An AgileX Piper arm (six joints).
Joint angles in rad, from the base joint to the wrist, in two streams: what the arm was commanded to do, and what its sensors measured. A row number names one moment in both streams.
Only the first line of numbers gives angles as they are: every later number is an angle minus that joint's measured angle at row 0.
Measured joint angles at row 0:
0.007 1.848 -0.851 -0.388 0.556 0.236
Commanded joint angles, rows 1 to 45:
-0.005 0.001 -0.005 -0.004 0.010 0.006
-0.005 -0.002 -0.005 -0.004 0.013 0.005
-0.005 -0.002 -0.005 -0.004 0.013 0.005
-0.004 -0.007 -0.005 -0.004 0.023 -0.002
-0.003 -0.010 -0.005 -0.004 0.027 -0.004
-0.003 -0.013 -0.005 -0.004 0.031 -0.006
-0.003 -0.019 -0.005 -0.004 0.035 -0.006
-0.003 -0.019 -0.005 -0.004 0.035 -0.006
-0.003 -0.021 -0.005 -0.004 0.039 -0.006
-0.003 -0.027 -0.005 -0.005 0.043 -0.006
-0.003 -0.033 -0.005 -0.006 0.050 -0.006
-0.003 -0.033 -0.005 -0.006 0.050 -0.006
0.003 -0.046 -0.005 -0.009 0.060 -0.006
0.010 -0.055 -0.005 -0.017 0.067 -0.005
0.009 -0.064 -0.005 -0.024 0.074 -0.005
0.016 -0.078 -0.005 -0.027 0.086 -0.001
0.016 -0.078 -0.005 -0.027 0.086 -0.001
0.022 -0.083 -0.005 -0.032 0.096 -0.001
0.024 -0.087 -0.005 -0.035 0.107 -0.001
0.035 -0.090 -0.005 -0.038 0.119 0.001
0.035 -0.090 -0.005 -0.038 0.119 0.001
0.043 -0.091 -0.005 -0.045 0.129 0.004
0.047 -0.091 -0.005 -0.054 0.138 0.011
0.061 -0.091 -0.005 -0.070 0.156 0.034
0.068 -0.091 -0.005 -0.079 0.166 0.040
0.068 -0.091 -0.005 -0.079 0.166 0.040
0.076 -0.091 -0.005 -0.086 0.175 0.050
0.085 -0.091 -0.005 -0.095 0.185 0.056
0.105 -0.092 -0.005 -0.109 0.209 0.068
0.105 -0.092 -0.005 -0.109 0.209 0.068
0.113 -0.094 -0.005 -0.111 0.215 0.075
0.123 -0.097 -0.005 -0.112 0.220 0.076
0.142 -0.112 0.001 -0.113 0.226 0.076
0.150 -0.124 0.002 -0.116 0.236 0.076
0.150 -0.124 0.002 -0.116 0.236 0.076
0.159 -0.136 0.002 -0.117 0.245 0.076
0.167 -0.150 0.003 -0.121 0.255 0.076
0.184 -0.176 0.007 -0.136 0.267 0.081
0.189 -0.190 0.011 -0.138 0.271 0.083
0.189 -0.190 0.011 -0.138 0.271 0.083
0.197 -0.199 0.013 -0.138 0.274 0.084
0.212 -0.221 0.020 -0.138 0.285 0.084
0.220 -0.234 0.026 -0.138 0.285 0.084
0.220 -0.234 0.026 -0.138 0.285 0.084
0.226 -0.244 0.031 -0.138 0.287 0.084
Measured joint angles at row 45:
0.208 -0.208 0.016 -0.113 0.254 0.077
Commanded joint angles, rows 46 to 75:
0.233 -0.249 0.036 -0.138 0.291 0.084
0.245 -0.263 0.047 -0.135 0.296 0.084
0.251 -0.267 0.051 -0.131 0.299 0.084
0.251 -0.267 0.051 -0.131 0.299 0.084
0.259 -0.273 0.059 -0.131 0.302 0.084
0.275 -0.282 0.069 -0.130 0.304 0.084
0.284 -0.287 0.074 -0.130 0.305 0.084
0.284 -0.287 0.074 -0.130 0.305 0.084
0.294 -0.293 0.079 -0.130 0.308 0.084
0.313 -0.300 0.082 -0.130 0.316 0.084
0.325 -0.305 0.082 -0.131 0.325 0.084
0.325 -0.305 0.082 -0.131 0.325 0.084
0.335 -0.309 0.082 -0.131 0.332 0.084
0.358 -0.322 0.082 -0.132 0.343 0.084
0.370 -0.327 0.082 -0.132 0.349 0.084
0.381 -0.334 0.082 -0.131 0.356 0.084
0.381 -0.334 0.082 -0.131 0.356 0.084
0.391 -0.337 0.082 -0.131 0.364 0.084
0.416 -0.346 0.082 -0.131 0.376 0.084
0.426 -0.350 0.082 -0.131 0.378 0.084
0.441 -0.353 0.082 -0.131 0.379 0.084
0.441 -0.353 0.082 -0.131 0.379 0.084
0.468 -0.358 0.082 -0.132 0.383 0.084
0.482 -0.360 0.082 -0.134 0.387 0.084
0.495 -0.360 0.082 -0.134 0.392 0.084
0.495 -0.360 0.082 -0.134 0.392 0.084
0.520 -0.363 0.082 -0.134 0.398 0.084
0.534 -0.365 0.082 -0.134 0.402 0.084
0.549 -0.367 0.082 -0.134 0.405 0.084
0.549 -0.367 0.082 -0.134 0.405 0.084
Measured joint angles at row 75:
0.513 -0.351 0.080 -0.109 0.377 0.079
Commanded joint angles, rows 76 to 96:
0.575 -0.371 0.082 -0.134 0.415 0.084
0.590 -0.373 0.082 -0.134 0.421 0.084
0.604 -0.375 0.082 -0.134 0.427 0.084
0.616 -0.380 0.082 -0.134 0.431 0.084
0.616 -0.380 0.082 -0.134 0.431 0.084
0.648 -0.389 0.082 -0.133 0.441 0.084
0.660 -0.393 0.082 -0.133 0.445 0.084
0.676 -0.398 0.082 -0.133 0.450 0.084
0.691 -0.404 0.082 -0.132 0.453 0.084
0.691 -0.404 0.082 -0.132 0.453 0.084
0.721 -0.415 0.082 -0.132 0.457 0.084
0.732 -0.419 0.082 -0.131 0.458 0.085
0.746 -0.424 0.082 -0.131 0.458 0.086
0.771 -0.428 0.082 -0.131 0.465 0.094
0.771 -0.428 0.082 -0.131 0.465 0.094
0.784 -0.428 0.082 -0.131 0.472 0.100
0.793 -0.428 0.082 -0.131 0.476 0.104
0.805 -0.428 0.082 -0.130 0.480 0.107
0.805 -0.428 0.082 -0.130 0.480 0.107
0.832 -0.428 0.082 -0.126 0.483 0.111
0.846 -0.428 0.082 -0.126 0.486 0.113
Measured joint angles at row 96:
0.812 -0.421 0.082 -0.106 0.461 0.097
